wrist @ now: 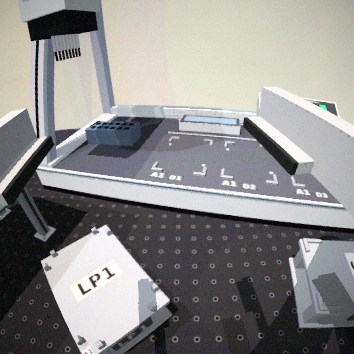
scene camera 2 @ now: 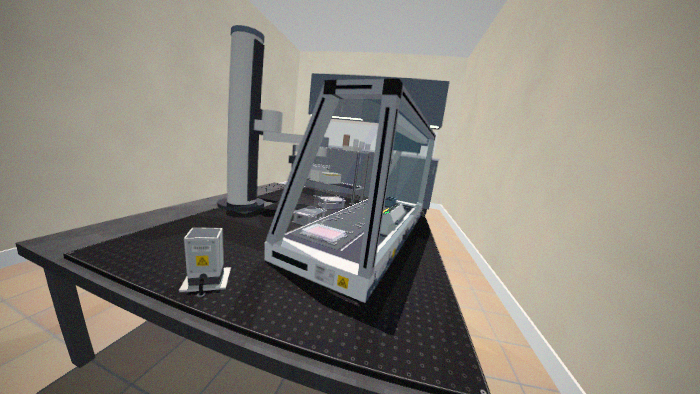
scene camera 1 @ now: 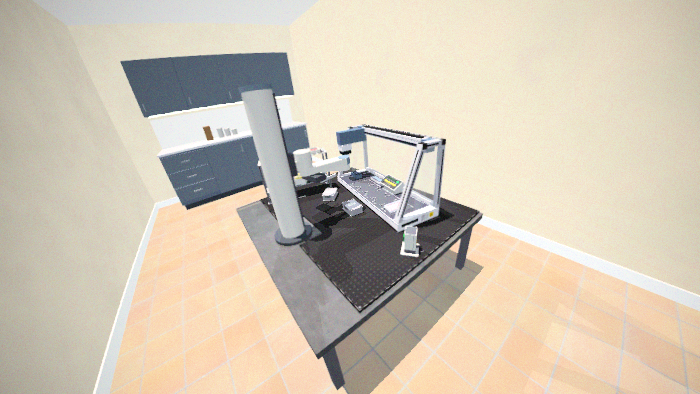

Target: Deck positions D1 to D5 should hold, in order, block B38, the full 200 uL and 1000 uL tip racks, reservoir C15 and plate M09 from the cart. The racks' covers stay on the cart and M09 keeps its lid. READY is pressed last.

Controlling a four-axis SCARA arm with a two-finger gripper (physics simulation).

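My gripper (wrist: 146, 111) is open and empty, with its fingers wide apart in the wrist view. It hangs above the black table near stand LP1 (scene camera 1: 330, 194) (scene camera 2: 331, 201) (wrist: 95, 280), whose top is bare. The deck (wrist: 150, 187) shows empty corner marks at D1 and D2; D3 is partly hidden by the right finger. A pink-topped plate (scene camera 2: 324, 232) lies on the deck's near end in scene camera 2; its label and lid are unreadable. The cart shelf (scene camera 2: 350, 186) shows through the deck's frame, with a yellow-topped box (scene camera 2: 330, 177) on it. The READY panel (scene camera 1: 392, 183) stands behind the deck.
Stand RG (scene camera 1: 353, 207) (scene camera 2: 308, 215) is beside LP1. A dark blue block with holes (wrist: 114, 134) and a white tray with light blue inside (wrist: 210, 127) stand at the deck's back. Frame posts (scene camera 1: 412, 180), a pipette head (wrist: 60, 20), the arm's column (scene camera 1: 272, 165) and a grey box (scene camera 2: 204, 250) are around.
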